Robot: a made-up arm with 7 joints.
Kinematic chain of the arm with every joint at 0, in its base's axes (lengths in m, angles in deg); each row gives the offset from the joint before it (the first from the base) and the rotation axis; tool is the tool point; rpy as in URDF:
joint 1: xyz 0 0 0.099 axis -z
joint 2: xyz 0 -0.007 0.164 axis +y
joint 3: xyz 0 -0.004 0.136 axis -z
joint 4: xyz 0 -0.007 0.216 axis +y
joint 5: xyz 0 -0.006 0.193 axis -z
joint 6: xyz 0 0 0.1 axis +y
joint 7: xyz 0 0 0.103 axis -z
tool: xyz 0 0 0 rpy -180 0 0
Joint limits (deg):
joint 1: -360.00..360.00
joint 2: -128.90..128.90
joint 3: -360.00..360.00
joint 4: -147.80..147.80
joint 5: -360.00..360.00
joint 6: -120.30..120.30
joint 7: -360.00..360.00
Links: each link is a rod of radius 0.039 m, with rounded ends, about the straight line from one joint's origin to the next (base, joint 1, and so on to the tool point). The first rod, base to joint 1, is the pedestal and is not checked.
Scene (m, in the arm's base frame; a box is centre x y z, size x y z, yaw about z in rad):
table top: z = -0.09
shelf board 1: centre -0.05 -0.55 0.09 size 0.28 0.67 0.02 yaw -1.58
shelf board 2: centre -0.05 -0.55 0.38 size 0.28 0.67 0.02 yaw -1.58
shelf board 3: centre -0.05 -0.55 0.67 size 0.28 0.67 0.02 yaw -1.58
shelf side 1: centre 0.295 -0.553 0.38 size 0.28 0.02 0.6 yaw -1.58
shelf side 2: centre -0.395 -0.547 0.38 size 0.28 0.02 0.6 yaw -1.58
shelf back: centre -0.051 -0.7 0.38 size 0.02 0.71 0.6 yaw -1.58
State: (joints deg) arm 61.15 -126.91 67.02 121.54 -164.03 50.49 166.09
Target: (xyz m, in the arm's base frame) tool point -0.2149 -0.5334 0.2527
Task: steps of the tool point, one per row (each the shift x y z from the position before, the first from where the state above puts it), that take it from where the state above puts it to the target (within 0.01 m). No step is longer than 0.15 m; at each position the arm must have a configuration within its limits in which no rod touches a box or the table.
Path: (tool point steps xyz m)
1: 0.0064 -0.1196 0.0066
2: 0.0398 -0.1096 0.0043
3: 0.0680 -0.0904 0.0021
4: 0.0883 -0.0644 0.0002
5: -0.0151 -0.0789 -0.0063
6: -0.0007 -0.0771 -0.0002
7: 0.0137 -0.0723 0.0065

